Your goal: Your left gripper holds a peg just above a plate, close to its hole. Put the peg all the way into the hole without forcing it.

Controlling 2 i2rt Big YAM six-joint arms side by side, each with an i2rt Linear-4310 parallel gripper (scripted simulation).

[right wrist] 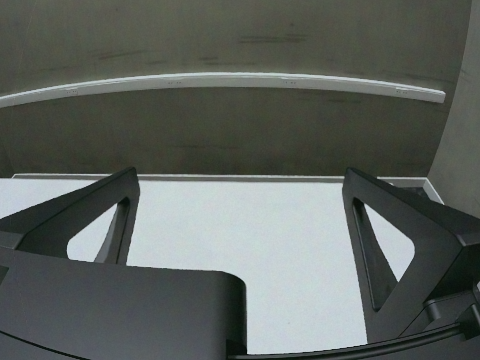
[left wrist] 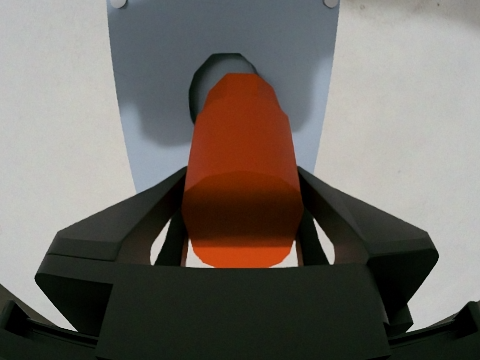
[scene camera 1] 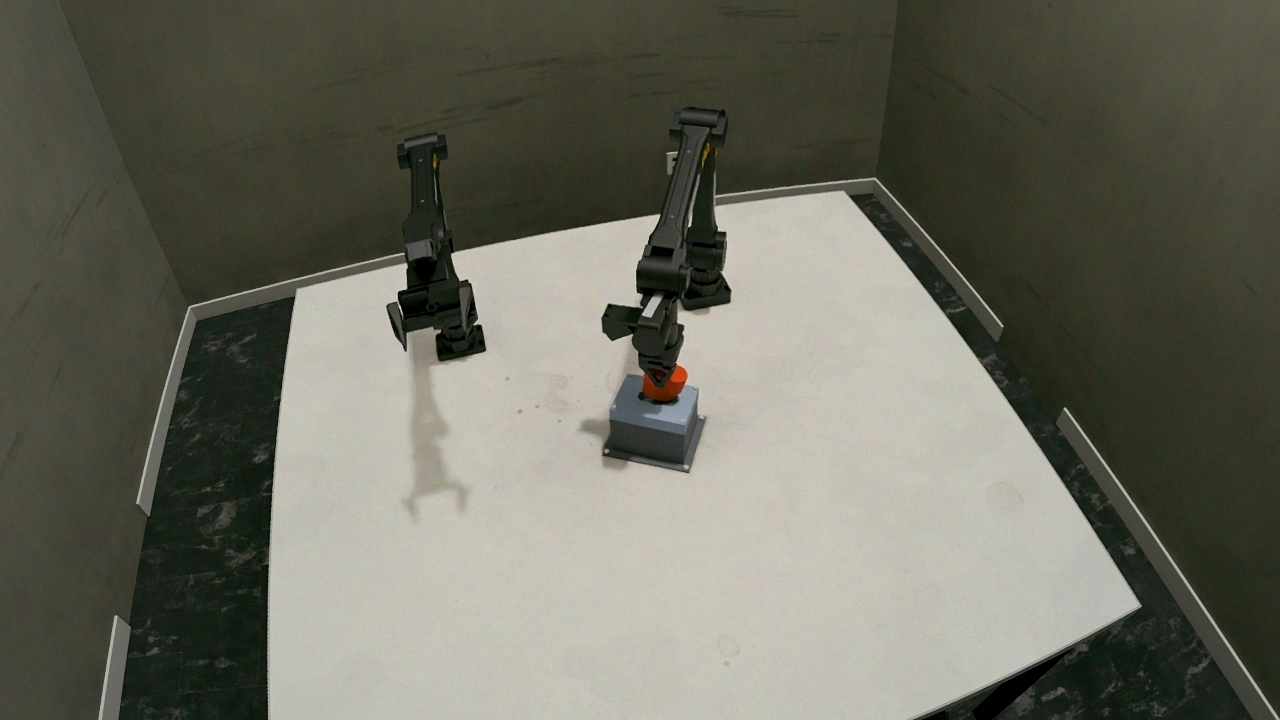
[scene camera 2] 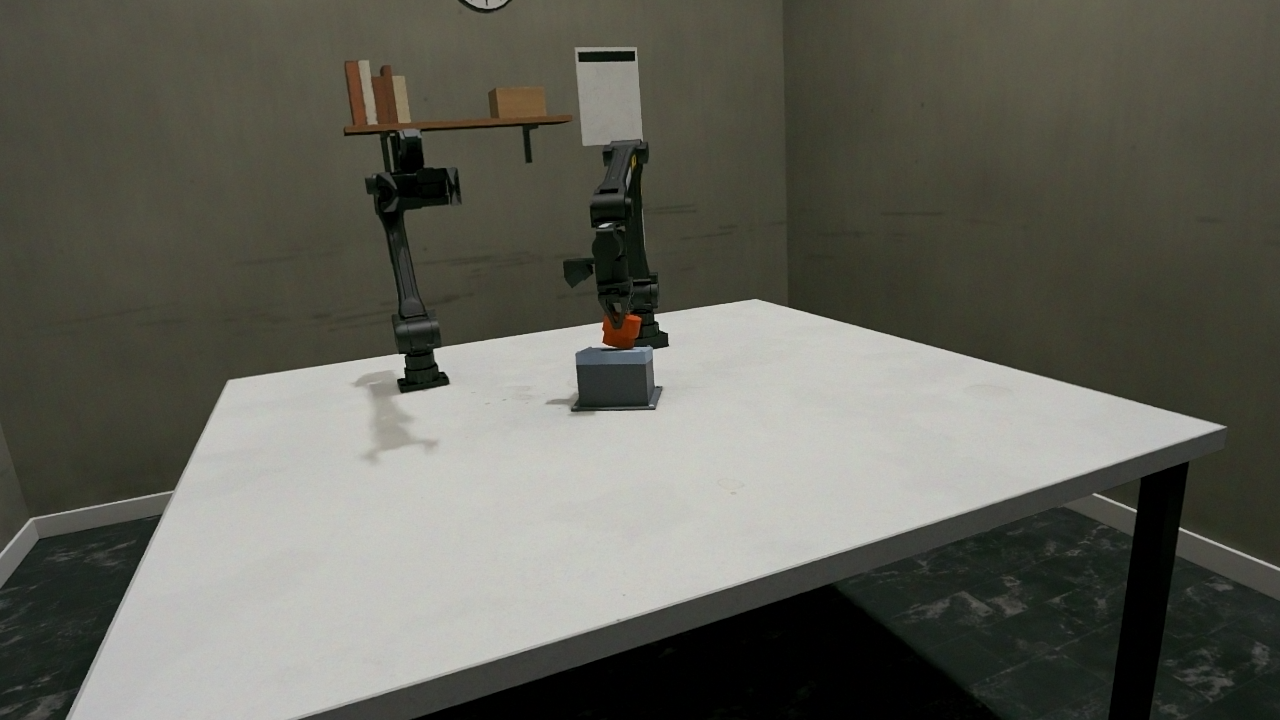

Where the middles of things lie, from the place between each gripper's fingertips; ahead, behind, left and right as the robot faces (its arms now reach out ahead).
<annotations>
Right now the orange peg (scene camera 2: 625,337) is 2 cm below my left hand (scene camera 2: 618,326). The rest, counted from my left hand: plate (scene camera 1: 633,406): 2 cm to the right, 7 cm below; dark grey box (scene camera 2: 604,387): 1 cm ahead, 2 cm to the right, 12 cm below.
Now: the orange peg 39 cm to the left of my right hand (scene camera 1: 434,342), 33 cm below it and 13 cm behind it. From my right hand the other things lie so: plate (39 cm below, 37 cm to the left, 12 cm behind); then dark grey box (43 cm below, 37 cm to the left, 12 cm behind).
</annotations>
